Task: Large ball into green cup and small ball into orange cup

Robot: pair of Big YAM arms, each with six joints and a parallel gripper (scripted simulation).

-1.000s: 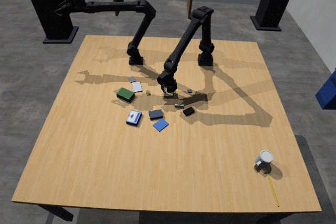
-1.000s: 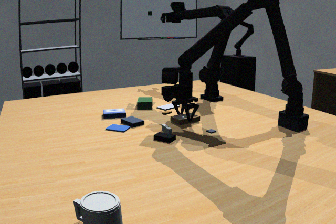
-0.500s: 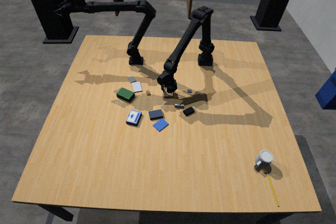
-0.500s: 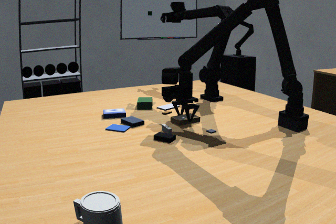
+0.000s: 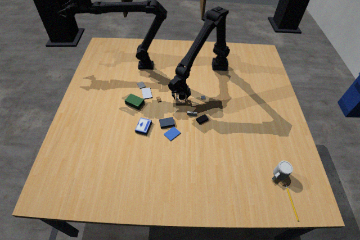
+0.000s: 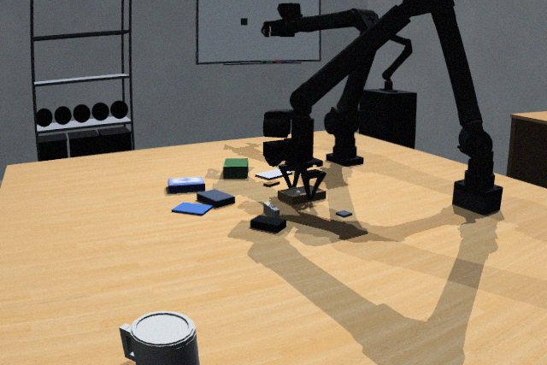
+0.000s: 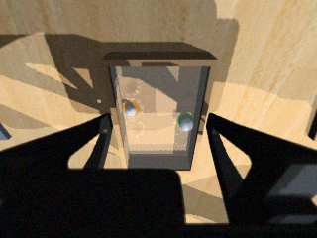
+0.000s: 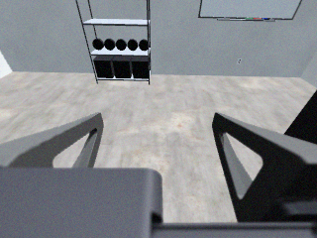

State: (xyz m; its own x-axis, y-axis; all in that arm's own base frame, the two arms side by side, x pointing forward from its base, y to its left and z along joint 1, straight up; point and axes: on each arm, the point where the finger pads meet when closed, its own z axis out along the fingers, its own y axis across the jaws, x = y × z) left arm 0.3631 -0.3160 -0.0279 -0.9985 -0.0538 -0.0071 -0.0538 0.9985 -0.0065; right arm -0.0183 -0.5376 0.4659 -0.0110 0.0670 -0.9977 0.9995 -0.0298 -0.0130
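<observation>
Right now my left hand is 1 cm above the covered wooden puzzle. From my left hand the other things lie so: white card 24 cm to the right, 5 cm behind, 1 cm below; then blue tile 29 cm ahead, 6 cm to the right, 2 cm below; then black box 18 cm ahead, 14 cm to the left, 1 cm below.
</observation>
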